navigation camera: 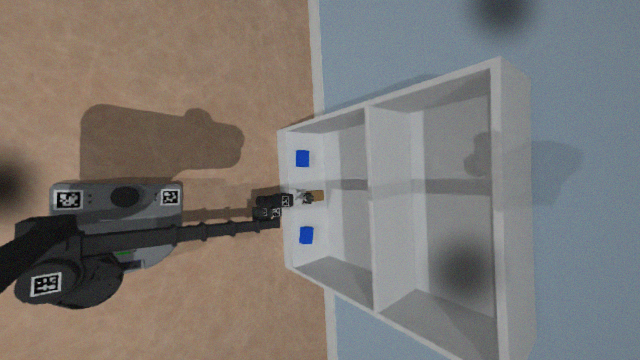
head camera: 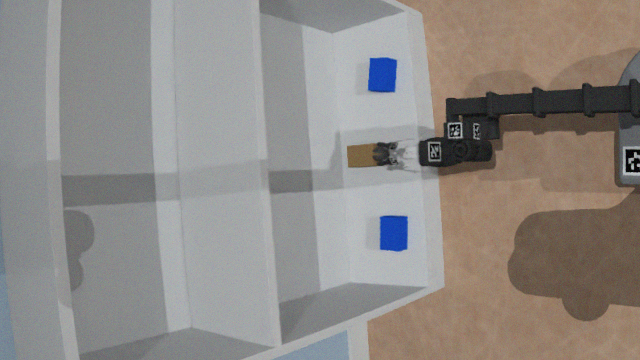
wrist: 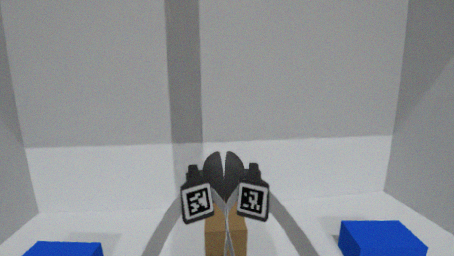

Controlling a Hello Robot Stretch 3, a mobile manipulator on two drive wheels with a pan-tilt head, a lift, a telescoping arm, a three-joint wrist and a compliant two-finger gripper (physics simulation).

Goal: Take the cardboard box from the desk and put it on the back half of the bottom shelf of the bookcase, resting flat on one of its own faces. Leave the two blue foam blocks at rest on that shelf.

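Frame: origin at the robot's base, x ahead, y left, z up, level; centimetres.
Seen in the pictures: gripper, fingertip midpoint: (navigation camera: 312, 198) (head camera: 374, 154); robot's base at its link origin: (navigation camera: 124, 195).
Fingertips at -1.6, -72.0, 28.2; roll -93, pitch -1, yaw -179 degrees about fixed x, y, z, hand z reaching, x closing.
Offsets run from my fingertips to a thing's middle, as dx, dy, dz. Level surfaces: height alone.
The brown cardboard box {+0.0, -13.6, -15.6} (head camera: 361, 156) (navigation camera: 318, 195) (wrist: 215, 242) lies flat on the bottom shelf {dz -18.1} (head camera: 360, 260) (wrist: 320, 220), its far end close to the back panel. My gripper (head camera: 384, 153) (navigation camera: 307, 198) (wrist: 223, 168) is shut with its fingertips together and nothing between them. Its fingers overlap the box's near part from above; whether they touch it is unclear. One blue foam block {+21.1, -4.3, -15.9} (head camera: 394, 233) (navigation camera: 302, 158) (wrist: 65, 249) rests on the shelf left of the box in the wrist view. The other blue foam block {-22.3, -7.7, -15.9} (head camera: 382, 75) (navigation camera: 306, 235) (wrist: 382, 237) rests on the right. Both stand apart from box and gripper.
The white bookcase (head camera: 270, 225) (navigation camera: 371, 260) has side walls at both ends of the shelf and a higher shelf above. My telescoping arm (head camera: 565, 101) (navigation camera: 215, 231) reaches to the bookcase front from the base. The desk does not show in these views.
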